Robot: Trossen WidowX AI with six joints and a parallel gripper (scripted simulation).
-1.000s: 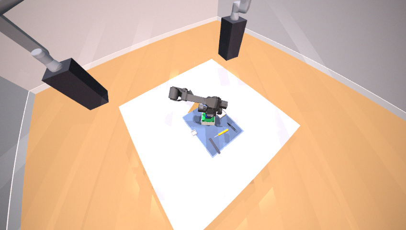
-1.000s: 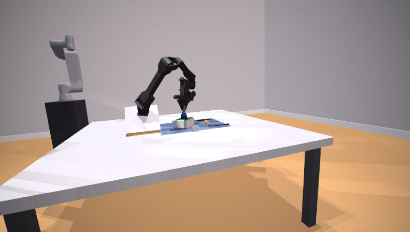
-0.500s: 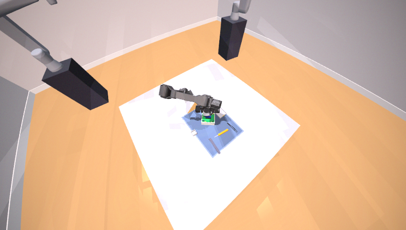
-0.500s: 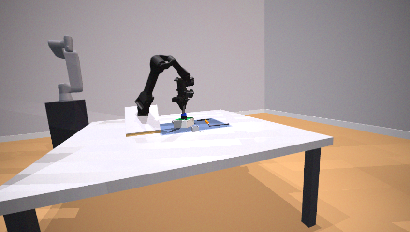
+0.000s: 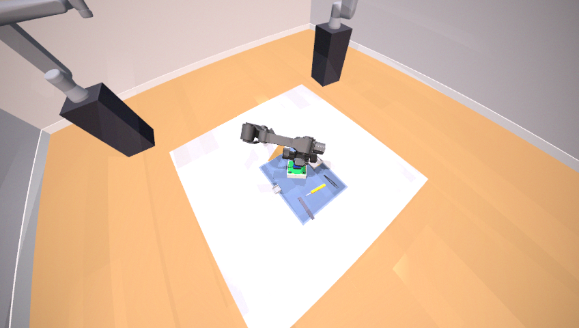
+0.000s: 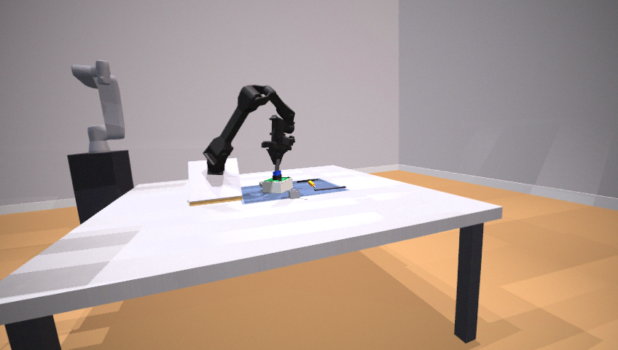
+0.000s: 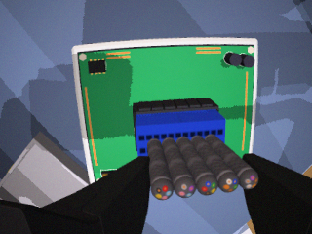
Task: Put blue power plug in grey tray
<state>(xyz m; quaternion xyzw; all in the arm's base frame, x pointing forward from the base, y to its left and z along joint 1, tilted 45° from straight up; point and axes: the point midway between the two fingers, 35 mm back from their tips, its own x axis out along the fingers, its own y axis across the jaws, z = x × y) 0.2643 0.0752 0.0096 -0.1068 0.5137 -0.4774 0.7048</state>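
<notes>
The blue power plug lies 30 mm below my gripper tip. Round my gripper tip: blue mat 50 mm ahead, 10 mm to the left, 120 mm below; dark bar 230 mm ahead, 80 mm to the right, 120 mm below.
</notes>
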